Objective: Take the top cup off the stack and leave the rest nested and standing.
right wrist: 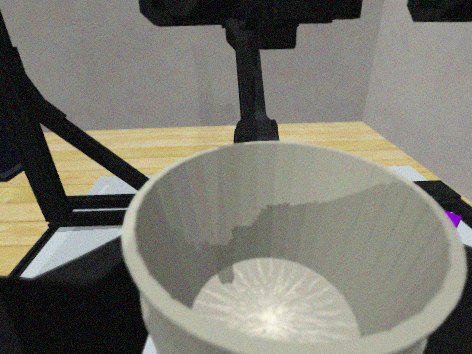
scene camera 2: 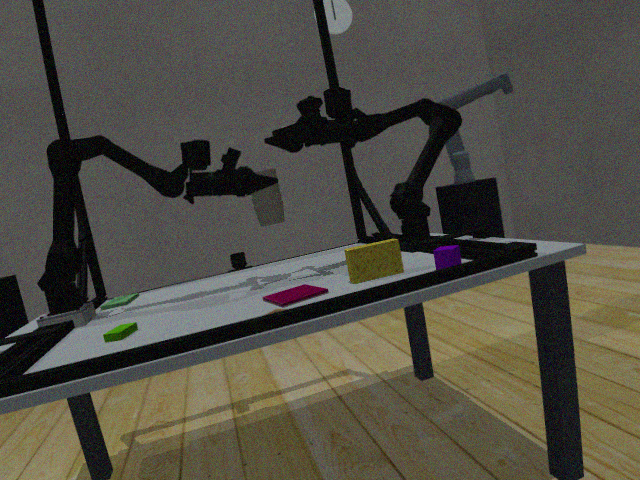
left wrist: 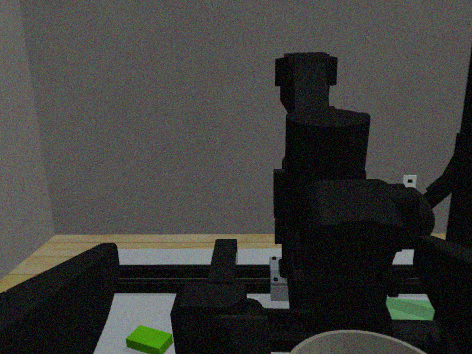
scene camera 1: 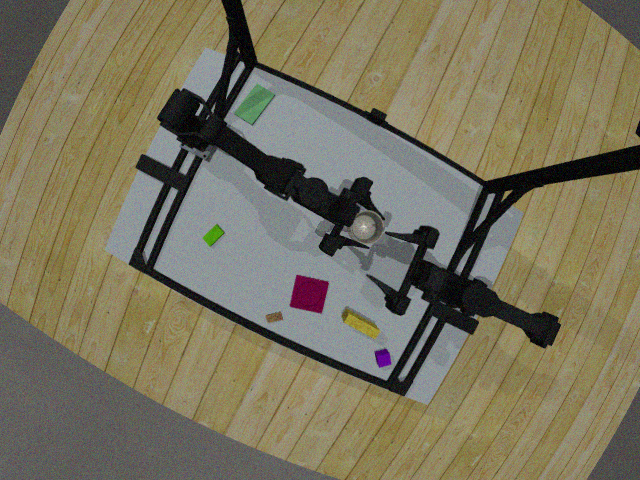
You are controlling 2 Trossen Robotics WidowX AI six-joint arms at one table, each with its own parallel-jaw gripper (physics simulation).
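Pixels of known places: left gripper, between the fingertips: (scene camera 2: 268, 137) (left wrist: 266, 253) (scene camera 1: 376, 253); right gripper, between the fingertips: (right wrist: 266, 220) (scene camera 2: 275, 181) (scene camera 1: 376, 233); left arm's base, origin of its link: (scene camera 2: 417, 239); right arm's base, origin of its link: (scene camera 2: 66, 310).
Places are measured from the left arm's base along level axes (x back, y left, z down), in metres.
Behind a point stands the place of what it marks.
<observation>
A grey-white cup (scene camera 1: 367, 226) @(x -0.366, y -0.051, z -0.202 m) (scene camera 2: 269, 204) (right wrist: 270, 246) @(x -0.345, y -0.041, z -0.208 m) hangs high in the air above the middle of the table (scene camera 1: 280, 267) @(x -0.516, y 0.149, z 0.021 m). Its rim also shows at the bottom of the left wrist view (left wrist: 350, 342) @(x -0.408, y -0.047, z -0.245 m). My right gripper (scene camera 1: 369, 228) @(x -0.343, y -0.042, z -0.220 m) (scene camera 2: 267, 183) @(x -0.343, y -0.042, z -0.220 m) is shut on its upper part from the side. I cannot tell whether other cups are nested under it. I see no cup standing on the table. My left gripper (scene camera 1: 379, 257) @(x -0.350, y 0.001, z -0.324 m) (scene camera 2: 271, 139) @(x -0.350, y 0.001, z -0.324 m) is open and empty, higher up and just to the right of the cup.
On the table lie a magenta flat square (scene camera 1: 310, 293) @(x -0.403, y 0.184, z 0.013 m) (scene camera 2: 295, 294) @(x -0.407, y 0.204, z 0.013 m), a yellow block (scene camera 1: 361, 324) @(x -0.237, y 0.200, z -0.049 m) (scene camera 2: 373, 259) @(x -0.238, y 0.220, z -0.019 m), a purple cylinder (scene camera 1: 383, 357) @(x -0.116, y 0.279, z -0.019 m) (scene camera 2: 447, 256) @(x -0.121, y 0.305, z -0.005 m), a green brick (scene camera 1: 213, 234) @(x -0.739, y 0.140, z 0.006 m) (scene camera 2: 121, 331) @(x -0.734, y 0.171, z 0.007 m) (left wrist: 149, 338) @(x -0.735, y 0.142, z 0.006 m), a pale green slab (scene camera 1: 254, 104) @(x -0.795, y -0.272, z 0.011 m) and a small brown block (scene camera 1: 274, 316) @(x -0.474, y 0.294, z 0.014 m).
</observation>
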